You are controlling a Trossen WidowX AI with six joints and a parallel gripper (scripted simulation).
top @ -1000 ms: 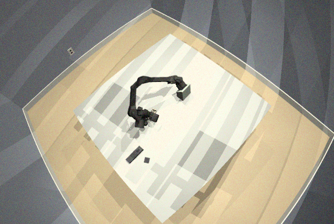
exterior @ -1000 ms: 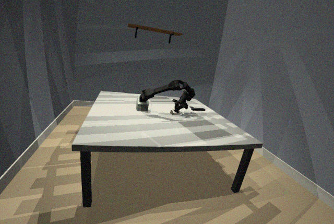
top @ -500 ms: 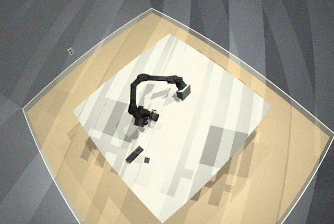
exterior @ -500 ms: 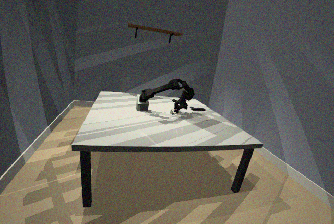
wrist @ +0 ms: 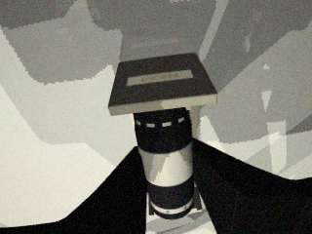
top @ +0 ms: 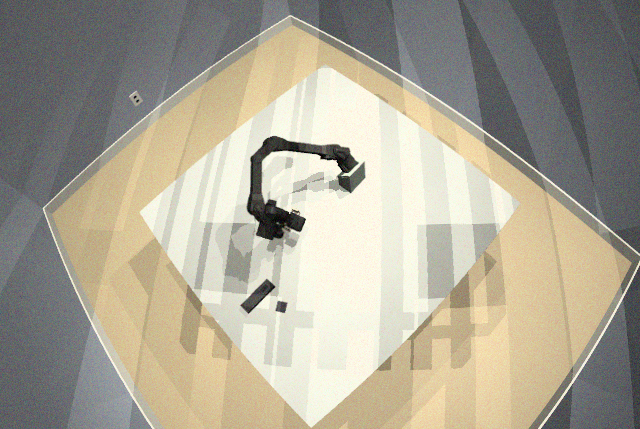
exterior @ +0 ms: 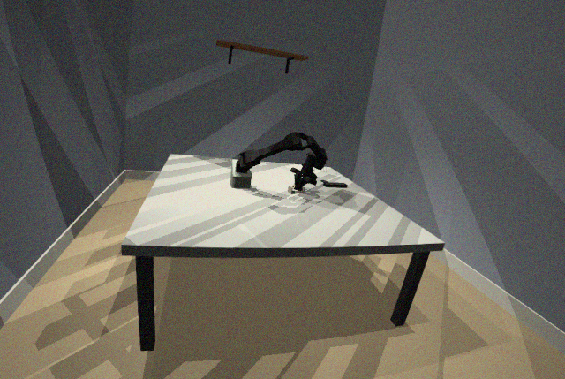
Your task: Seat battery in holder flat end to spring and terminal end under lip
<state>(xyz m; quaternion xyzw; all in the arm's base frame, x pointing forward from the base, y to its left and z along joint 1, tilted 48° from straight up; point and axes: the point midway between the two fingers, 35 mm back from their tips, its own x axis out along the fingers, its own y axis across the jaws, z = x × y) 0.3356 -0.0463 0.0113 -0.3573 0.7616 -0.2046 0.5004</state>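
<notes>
Now: the battery 1 cm above my gripper tip. Round my gripper tip: small square pad 3 cm ahead, 1 cm to the left; small dark square 28 cm ahead, 25 cm to the left, 2 cm below.
</notes>
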